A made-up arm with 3 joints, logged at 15 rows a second.
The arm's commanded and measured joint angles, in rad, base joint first. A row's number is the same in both.
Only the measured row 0 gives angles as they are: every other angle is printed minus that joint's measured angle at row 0.
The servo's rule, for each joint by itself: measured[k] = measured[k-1] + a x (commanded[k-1-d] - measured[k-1]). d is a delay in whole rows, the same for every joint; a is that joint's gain. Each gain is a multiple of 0.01, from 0.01 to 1. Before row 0 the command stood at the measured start. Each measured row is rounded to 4 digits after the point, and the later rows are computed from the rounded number. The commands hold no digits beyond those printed.
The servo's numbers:
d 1
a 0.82 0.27 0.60
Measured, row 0:
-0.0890, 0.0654, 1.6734
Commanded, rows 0 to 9:
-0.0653, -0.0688, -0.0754
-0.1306, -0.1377, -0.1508
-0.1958, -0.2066, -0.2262
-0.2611, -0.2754, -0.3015
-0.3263, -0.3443, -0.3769
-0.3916, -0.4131, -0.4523
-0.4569, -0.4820, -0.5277
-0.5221, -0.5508, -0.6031
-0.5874, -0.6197, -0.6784
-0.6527, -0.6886, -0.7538
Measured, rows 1 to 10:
0.0000, 0.0000, 0.0000
-0.0535, -0.0186, -0.0452
-0.1167, -0.0508, -0.1086
-0.1816, -0.0929, -0.1792
-0.2468, -0.1422, -0.2526
-0.3120, -0.1968, -0.3272
-0.3773, -0.2552, -0.4023
-0.4426, -0.3164, -0.4775
-0.5078, -0.3797, -0.5529
-0.5731, -0.4445, -0.6282

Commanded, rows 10 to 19:
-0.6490, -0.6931, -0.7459
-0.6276, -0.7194, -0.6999
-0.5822, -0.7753, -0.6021
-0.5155, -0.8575, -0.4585
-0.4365, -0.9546, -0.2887
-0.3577, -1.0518, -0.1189
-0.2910, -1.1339, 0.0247
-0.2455, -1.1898, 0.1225
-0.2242, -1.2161, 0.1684
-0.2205, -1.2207, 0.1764
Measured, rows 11 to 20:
-0.6384, -0.5104, -0.7036
-0.6471, -0.5597, -0.7290
-0.6311, -0.6028, -0.7115
-0.5910, -0.6494, -0.6459
-0.5291, -0.7056, -0.5335
-0.4532, -0.7728, -0.3866
-0.3749, -0.8481, -0.2260
-0.3061, -0.9253, -0.0756
-0.2564, -0.9967, 0.0433
-0.2300, -1.0559, 0.1184

